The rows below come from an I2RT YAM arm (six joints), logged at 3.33 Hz.
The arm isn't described. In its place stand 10 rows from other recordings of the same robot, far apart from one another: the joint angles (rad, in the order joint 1, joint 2, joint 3, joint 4, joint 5, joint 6), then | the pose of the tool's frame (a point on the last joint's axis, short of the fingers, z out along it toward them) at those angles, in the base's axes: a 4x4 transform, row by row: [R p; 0 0 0 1], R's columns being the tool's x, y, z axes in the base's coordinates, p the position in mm.
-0.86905 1.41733 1.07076 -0.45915 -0.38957 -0.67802 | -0.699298, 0.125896, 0.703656, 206.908; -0.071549, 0.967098, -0.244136, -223.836; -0.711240, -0.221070, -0.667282, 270.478; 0, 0, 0, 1
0.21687 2.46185 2.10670 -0.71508 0.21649 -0.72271 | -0.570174, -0.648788, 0.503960, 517.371; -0.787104, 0.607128, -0.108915, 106.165; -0.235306, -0.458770, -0.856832, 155.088; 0, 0, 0, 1
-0.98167 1.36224 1.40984 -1.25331 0.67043 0.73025 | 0.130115, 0.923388, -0.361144, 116.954; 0.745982, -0.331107, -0.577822, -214.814; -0.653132, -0.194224, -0.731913, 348.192; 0, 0, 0, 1
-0.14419 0.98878 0.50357 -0.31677 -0.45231 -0.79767 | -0.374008, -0.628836, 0.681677, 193.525; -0.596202, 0.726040, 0.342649, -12.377; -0.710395, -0.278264, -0.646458, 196.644; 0, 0, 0, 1
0.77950 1.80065 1.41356 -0.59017 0.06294 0.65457 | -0.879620, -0.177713, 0.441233, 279.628; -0.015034, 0.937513, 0.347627, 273.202; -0.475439, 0.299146, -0.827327, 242.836; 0, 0, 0, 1
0.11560 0.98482 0.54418 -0.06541 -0.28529 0.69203 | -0.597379, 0.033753, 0.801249, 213.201; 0.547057, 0.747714, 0.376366, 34.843; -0.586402, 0.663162, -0.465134, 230.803; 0, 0, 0, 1
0.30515 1.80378 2.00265 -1.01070 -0.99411 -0.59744 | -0.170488, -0.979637, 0.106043, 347.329; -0.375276, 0.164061, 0.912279, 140.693; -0.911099, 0.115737, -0.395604, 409.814; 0, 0, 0, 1
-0.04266 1.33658 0.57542 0.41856 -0.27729 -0.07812 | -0.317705, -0.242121, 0.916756, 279.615; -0.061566, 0.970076, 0.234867, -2.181; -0.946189, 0.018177, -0.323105, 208.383; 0, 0, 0, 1
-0.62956 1.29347 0.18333 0.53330 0.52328 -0.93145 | -0.943985, 0.152559, 0.292606, 149.768; -0.172331, 0.528281, -0.831397, -131.107; -0.281416, -0.835252, -0.472398, 117.451; 0, 0, 0, 1
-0.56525 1.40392 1.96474 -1.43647 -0.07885 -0.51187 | -0.806060, 0.110737, 0.581381, 188.830; -0.066953, 0.958971, -0.275486, -116.452; -0.588034, -0.260983, -0.765574, 470.870; 0, 0, 0, 1
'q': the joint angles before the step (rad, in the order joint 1, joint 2, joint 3, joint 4, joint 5, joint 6). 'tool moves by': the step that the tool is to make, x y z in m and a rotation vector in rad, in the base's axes. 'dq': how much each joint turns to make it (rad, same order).
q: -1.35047, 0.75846, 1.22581, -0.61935, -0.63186, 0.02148
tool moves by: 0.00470, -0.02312, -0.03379, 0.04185, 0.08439, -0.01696
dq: 0.00386, 0.02531, -0.11137, 0.02974, 0.03531, -0.08235
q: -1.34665, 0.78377, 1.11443, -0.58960, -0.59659, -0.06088
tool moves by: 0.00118, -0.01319, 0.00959, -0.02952, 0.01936, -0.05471
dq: 0.00000, 0.05452, 0.04608, 0.02586, 0.05930, -0.01315
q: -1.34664, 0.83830, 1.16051, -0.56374, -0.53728, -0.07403
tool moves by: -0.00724, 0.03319, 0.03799, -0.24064, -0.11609, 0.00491
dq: 0.00000, -0.09771, 0.02677, 0.17148, -0.01044, 0.06867
